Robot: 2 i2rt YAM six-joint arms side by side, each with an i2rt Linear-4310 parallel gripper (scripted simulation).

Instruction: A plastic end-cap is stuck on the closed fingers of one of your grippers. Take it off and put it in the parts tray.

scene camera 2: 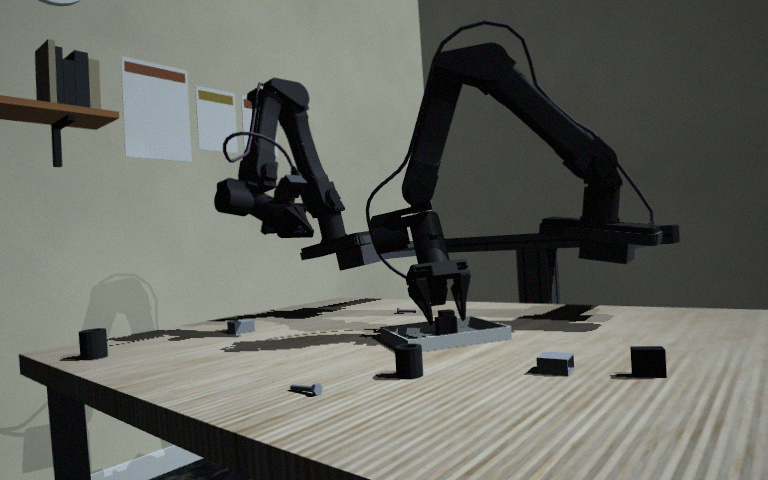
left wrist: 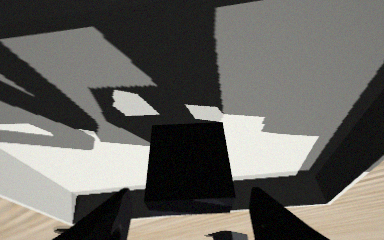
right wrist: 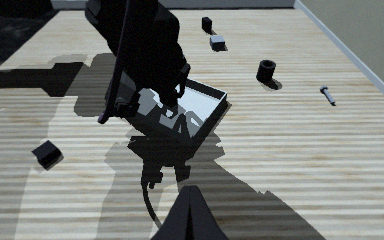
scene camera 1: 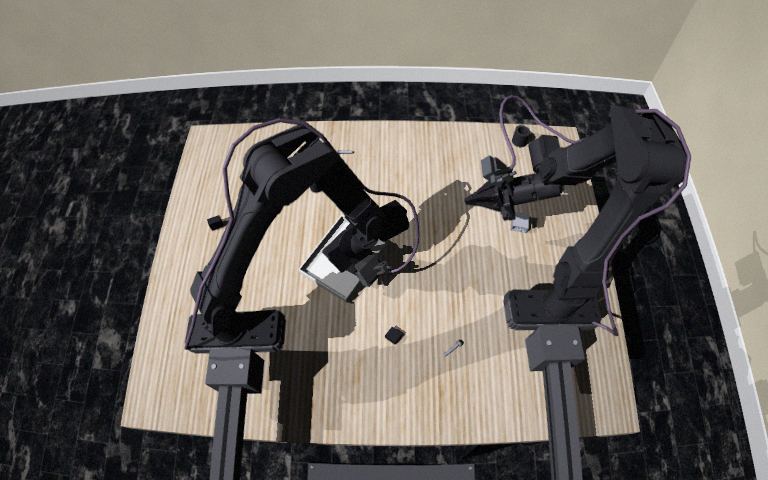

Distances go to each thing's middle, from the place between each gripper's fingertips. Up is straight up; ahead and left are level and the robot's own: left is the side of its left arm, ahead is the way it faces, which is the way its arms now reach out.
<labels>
Right now my left hand (scene camera 2: 447, 322) is 3 cm above the grey parts tray (scene camera 2: 471, 331) and 1 cm to the left of it. Round my left hand: black tube (scene camera 2: 409, 365): 22 cm ahead, 6 cm to the left, 2 cm below.
Right now my right hand (scene camera 1: 465, 201) is 20 mm past the grey parts tray, 280 mm to the right of it and 200 mm above it. The rest, counted from my right hand: black tube: 200 mm ahead, 350 mm to the left, 180 mm below.
</labels>
